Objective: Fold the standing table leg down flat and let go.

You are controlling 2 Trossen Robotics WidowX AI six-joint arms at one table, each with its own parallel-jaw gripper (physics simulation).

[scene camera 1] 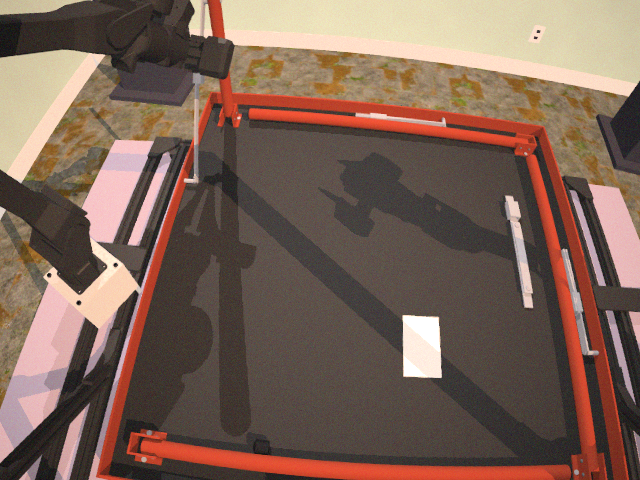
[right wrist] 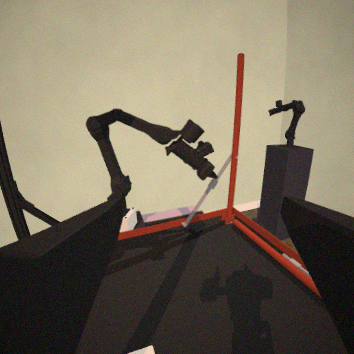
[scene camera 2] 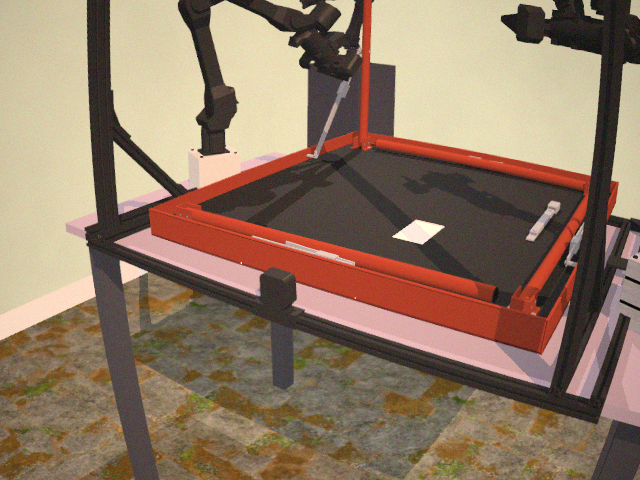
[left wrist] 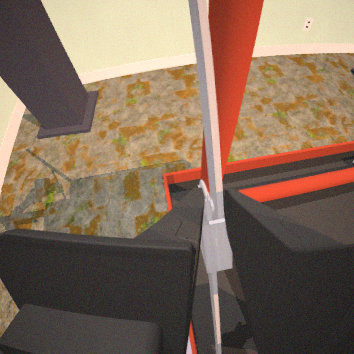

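Where they show: left gripper, between the fingertips: (scene camera 1: pixel 198 56) (right wrist: pixel 215 176) (scene camera 2: pixel 346 79) (left wrist: pixel 212 196); right gripper, between the fingertips: (right wrist: pixel 202 205) (scene camera 2: pixel 515 20); left arm's base, origin of its link: (scene camera 1: pixel 82 270) (scene camera 2: pixel 213 151).
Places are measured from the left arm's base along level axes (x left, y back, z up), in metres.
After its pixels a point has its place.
Observation:
The red table leg (scene camera 1: pixel 226 98) @(x 0.436, y 0.061, z 0.016 m) (scene camera 2: pixel 365 93) @(x 0.443, y 0.059, z 0.106 m) (left wrist: pixel 231 65) @(x 0.438, y 0.067, z 0.179 m) (right wrist: pixel 237 110) @(x 0.453, y 0.062, z 0.390 m) stands upright at the far left corner of the tabletop's red frame (scene camera 1: pixel 392 109) @(x 0.656, y -0.218, z -0.026 m) (scene camera 2: pixel 217 229) @(x -0.117, y -0.392, z -0.042 m). A thin grey folding brace (scene camera 1: pixel 196 124) @(x 0.321, y 0.028, z 0.047 m) (scene camera 2: pixel 329 116) @(x 0.320, y 0.030, z 0.053 m) (left wrist: pixel 208 115) @(x 0.404, y 0.070, z 0.177 m) (right wrist: pixel 198 204) @(x 0.320, y 0.028, z 0.039 m) slants from the leg to the frame's left rail. My left gripper (scene camera 1: pixel 214 57) @(x 0.384, y 0.060, z 0.145 m) (scene camera 2: pixel 350 64) (left wrist: pixel 212 196) @(x 0.384, y 0.060, z 0.145 m) (right wrist: pixel 215 176) @(x 0.384, y 0.060, z 0.145 m) is shut on the brace at its grey joint block (left wrist: pixel 217 250) @(x 0.364, y 0.050, z 0.124 m), beside the leg. The fingers' contact is partly hidden in the scene views. My right gripper (scene camera 2: pixel 522 23) @(x 0.352, y -0.594, z 0.341 m) (right wrist: pixel 202 205) @(x 0.352, y -0.594, z 0.341 m) is open and empty, high at the right and away from the leg.
Three red legs (scene camera 1: pixel 382 124) @(x 0.594, y -0.224, z -0.024 m) (scene camera 1: pixel 560 289) @(x 0.440, y -0.675, z -0.036 m) (scene camera 1: pixel 356 467) @(x 0.013, y -0.507, z -0.042 m) lie flat along the other rails. A white sheet (scene camera 1: pixel 421 346) @(x 0.225, y -0.502, z -0.063 m) (scene camera 2: pixel 418 231) @(x 0.225, y -0.502, z -0.063 m) and a loose pale bar (scene camera 1: pixel 521 258) @(x 0.467, y -0.591, z -0.047 m) (scene camera 2: pixel 542 222) @(x 0.462, y -0.600, z -0.047 m) lie on the dark panel. Black frame posts (scene camera 2: pixel 101 113) @(x -0.292, y -0.232, z 0.160 m) (scene camera 2: pixel 599 180) @(x 0.108, y -0.981, z 0.179 m) rise at the sides.

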